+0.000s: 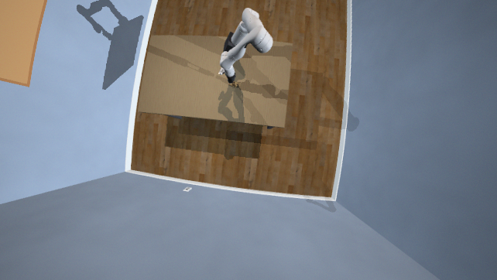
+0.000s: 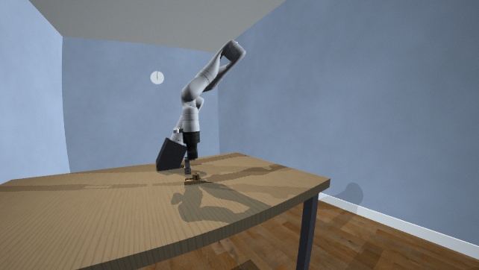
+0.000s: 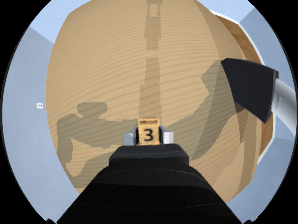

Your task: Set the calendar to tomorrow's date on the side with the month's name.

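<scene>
My hand is 6 cm above the wooden calendar tray and 2 cm to the right of it.
</scene>
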